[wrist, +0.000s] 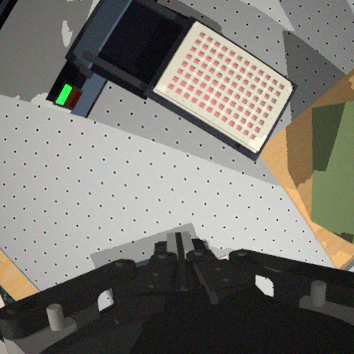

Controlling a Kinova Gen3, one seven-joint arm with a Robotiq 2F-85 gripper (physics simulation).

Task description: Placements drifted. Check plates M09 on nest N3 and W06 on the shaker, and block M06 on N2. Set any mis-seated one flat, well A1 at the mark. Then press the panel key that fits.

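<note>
A cream plate (223,86) with a grid of pink wells sits on a dark, plate-sized holder (205,122) at the upper right of the wrist view. Its long and short edges run roughly parallel to the holder's edges. No label or A1 mark is readable on it, and I cannot tell whether it lies fully flat. My gripper (178,247) is shut and empty, at the bottom middle, apart from the plate and above the perforated board. Nests N2 and N3, block M06 and the panel key cannot be identified in this view.
A blue-grey device (90,95) with a dark recess (141,41) adjoins the holder at the upper left. It has a lit green light (64,94) beside a dark red one (75,99). A green object (334,187) stands over the wood surface (299,145) at the right.
</note>
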